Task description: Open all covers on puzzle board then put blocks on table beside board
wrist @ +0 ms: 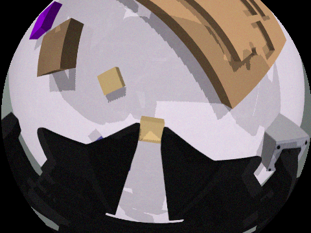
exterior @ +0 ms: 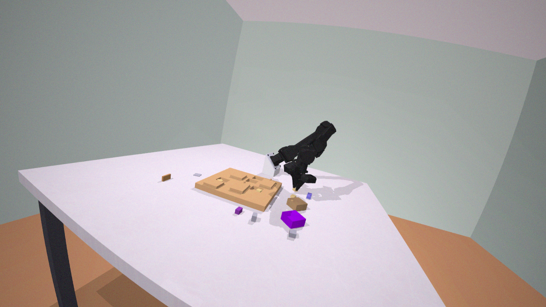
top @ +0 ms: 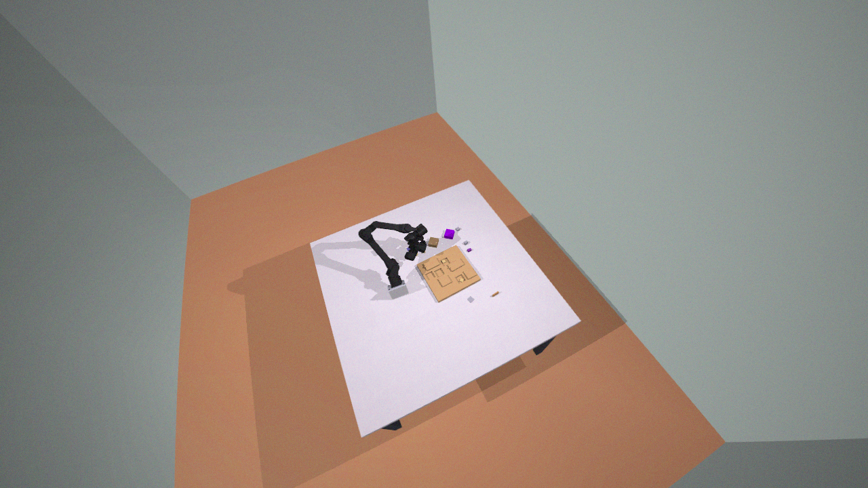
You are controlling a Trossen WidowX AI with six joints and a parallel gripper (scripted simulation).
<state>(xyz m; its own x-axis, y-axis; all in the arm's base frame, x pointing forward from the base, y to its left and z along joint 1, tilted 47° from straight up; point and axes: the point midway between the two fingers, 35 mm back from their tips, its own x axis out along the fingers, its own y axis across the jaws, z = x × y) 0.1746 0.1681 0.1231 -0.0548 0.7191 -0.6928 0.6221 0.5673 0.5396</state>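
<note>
Right now my gripper tip is 7 cm to the right of the blue piece, 2 cm past it and 1 cm above it. Also, from my gripper tip: large purple block: 26 cm ahead, 8 cm to the left; then small purple cube: 34 cm ahead, 9 cm to the right, 1 cm below; then brown box: 14 cm ahead, 5 cm to the left.
</note>
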